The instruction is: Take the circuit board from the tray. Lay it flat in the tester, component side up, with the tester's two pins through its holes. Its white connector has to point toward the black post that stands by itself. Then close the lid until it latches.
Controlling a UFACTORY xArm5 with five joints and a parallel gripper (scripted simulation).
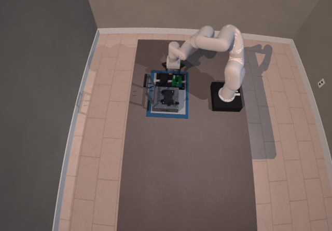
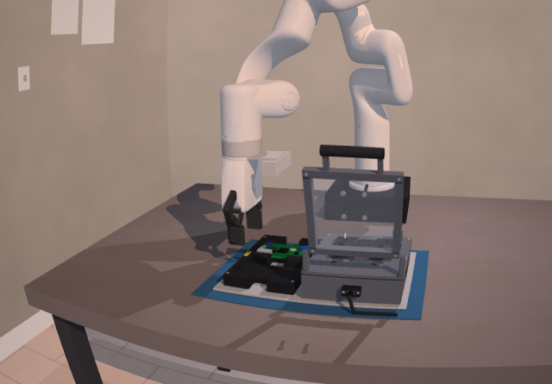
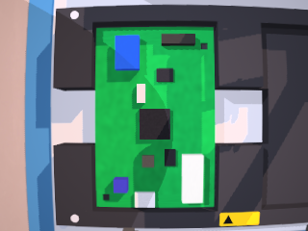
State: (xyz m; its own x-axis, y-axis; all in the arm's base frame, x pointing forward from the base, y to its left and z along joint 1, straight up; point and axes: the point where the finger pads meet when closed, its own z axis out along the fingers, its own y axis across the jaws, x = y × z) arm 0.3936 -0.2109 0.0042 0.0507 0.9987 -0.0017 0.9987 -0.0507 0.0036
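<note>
Right now the green circuit board is 70 mm to the left of my hand, 50 mm below it and 30 mm behind it. Also, from my hand: clear lid 230 mm to the left, 160 mm ahead, 120 mm above; then nest 240 mm to the left, 40 mm ahead.
</note>
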